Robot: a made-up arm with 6 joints. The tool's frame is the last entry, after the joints.
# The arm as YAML. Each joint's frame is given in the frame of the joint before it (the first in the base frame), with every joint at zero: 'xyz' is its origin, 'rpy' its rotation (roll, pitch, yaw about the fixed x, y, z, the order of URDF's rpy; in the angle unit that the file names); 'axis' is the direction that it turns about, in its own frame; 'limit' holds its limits. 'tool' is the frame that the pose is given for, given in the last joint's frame.
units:
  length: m
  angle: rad
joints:
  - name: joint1
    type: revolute
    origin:
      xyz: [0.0, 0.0, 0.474]
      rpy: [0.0, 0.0, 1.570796]
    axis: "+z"
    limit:
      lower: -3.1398
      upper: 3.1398
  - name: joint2
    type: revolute
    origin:
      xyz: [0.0, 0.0, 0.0]
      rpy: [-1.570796, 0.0, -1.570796]
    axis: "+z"
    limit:
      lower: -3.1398
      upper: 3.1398
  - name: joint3
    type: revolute
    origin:
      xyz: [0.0, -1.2, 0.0]
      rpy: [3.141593, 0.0, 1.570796]
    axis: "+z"
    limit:
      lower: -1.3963
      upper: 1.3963
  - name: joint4
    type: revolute
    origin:
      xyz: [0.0, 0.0, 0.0]
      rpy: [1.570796, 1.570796, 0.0]
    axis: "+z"
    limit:
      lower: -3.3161
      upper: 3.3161
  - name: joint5
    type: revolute
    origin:
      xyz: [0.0, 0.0, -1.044]
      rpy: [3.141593, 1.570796, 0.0]
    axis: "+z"
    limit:
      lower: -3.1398
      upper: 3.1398
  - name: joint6
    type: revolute
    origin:
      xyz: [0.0, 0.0, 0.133]
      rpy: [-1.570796, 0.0, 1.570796]
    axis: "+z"
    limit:
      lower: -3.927
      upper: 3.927
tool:
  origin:
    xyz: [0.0, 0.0, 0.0]
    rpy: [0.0, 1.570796, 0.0]
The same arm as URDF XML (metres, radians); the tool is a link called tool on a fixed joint. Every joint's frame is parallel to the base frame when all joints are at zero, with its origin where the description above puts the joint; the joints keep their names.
<robot name="arm">
  <link name="base"/>
  <link name="link1"/>
  <link name="link2"/>
  <link name="link3"/>
  <link name="link4"/>
  <link name="link5"/>
  <link name="link6"/>
  <link name="tool"/>
  <joint name="joint1" type="revolute">
    <parent link="base"/>
    <child link="link1"/>
    <origin xyz="0 0 0.474"/>
    <axis xyz="0 0 1"/>
    <limit lower="-3.1398" upper="3.1398"/>
  </joint>
  <joint name="joint2" type="revolute">
    <parent link="link1"/>
    <child link="link2"/>
    <origin xyz="0 0 0"/>
    <axis xyz="0 1 0"/>
    <limit lower="-3.1398" upper="3.1398"/>
  </joint>
  <joint name="joint3" type="revolute">
    <parent link="link2"/>
    <child link="link3"/>
    <origin xyz="0 0 1.2"/>
    <axis xyz="0 -1 0"/>
    <limit lower="-1.3963" upper="1.3963"/>
  </joint>
  <joint name="joint4" type="revolute">
    <parent link="link3"/>
    <child link="link4"/>
    <origin xyz="0 0 0"/>
    <axis xyz="-1 0 0"/>
    <limit lower="-3.3161" upper="3.3161"/>
  </joint>
  <joint name="joint5" type="revolute">
    <parent link="link4"/>
    <child link="link5"/>
    <origin xyz="1.044 0 0"/>
    <axis xyz="0 -1 0"/>
    <limit lower="-3.1398" upper="3.1398"/>
  </joint>
  <joint name="joint6" type="revolute">
    <parent link="link5"/>
    <child link="link6"/>
    <origin xyz="0 -0.133 0"/>
    <axis xyz="-1 0 0"/>
    <limit lower="-3.927" upper="3.927"/>
  </joint>
  <joint name="tool_fixed" type="fixed">
    <parent link="link6"/>
    <child link="tool"/>
    <origin xyz="0 0 0" rpy="0 0 0"/>
  </joint>
</robot>

